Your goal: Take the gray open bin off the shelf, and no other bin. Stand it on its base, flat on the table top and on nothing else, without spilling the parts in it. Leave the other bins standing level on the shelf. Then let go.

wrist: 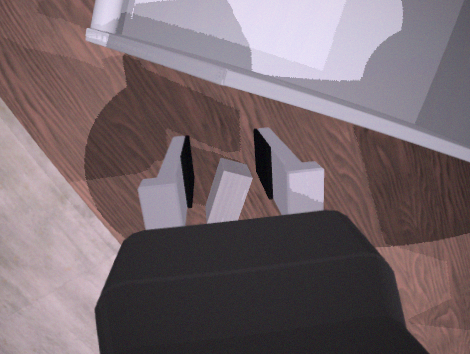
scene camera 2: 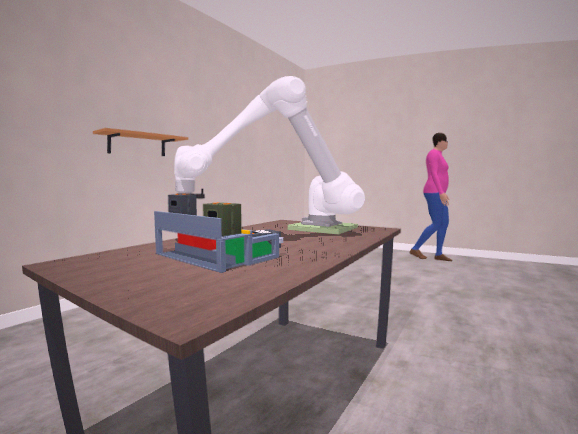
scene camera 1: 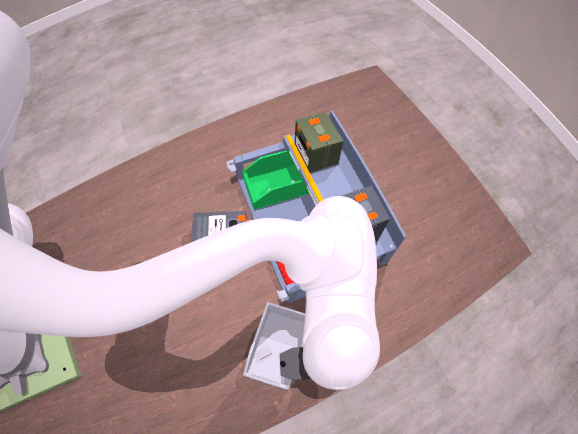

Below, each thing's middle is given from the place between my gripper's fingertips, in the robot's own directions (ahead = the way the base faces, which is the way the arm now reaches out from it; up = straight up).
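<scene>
Gray open bin (scene camera 1: 280,328): my hand is 2 cm below it, 7 cm to the right of it and 6 cm past it. Counted from my hand, the green bin (scene camera 1: 276,171) is 13 cm ahead, 47 cm to the left and 3 cm above; the olive case (scene camera 1: 316,153) is 23 cm ahead, 46 cm to the left and 13 cm above.
</scene>
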